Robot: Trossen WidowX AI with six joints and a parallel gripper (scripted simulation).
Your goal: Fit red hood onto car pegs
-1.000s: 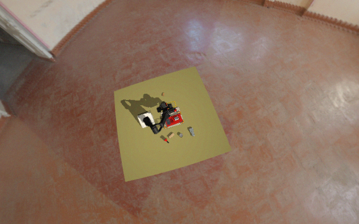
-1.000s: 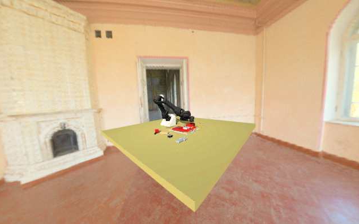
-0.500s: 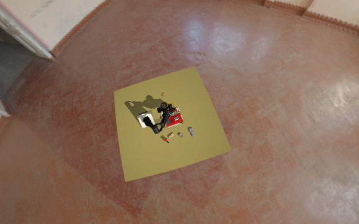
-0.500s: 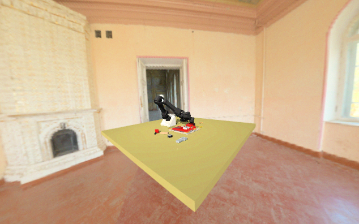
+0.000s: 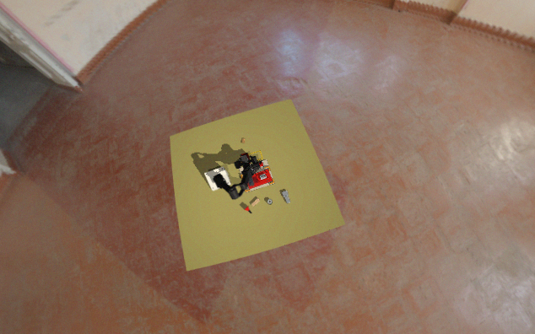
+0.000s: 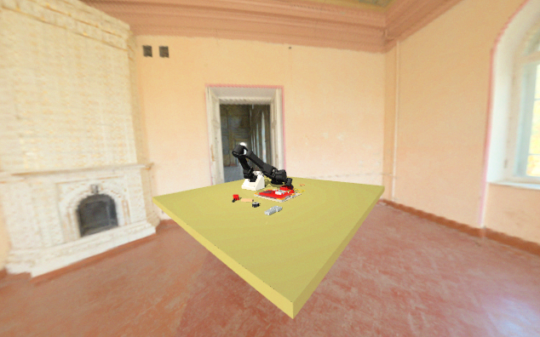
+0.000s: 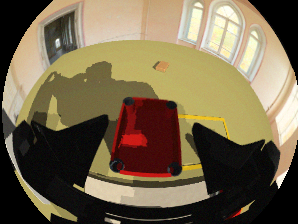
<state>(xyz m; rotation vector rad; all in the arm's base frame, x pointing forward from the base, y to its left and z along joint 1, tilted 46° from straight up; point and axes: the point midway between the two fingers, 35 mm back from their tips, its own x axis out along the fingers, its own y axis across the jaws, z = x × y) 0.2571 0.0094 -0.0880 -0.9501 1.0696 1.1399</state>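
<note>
Now: the red hood 30 mm below my gripper tip.
</note>
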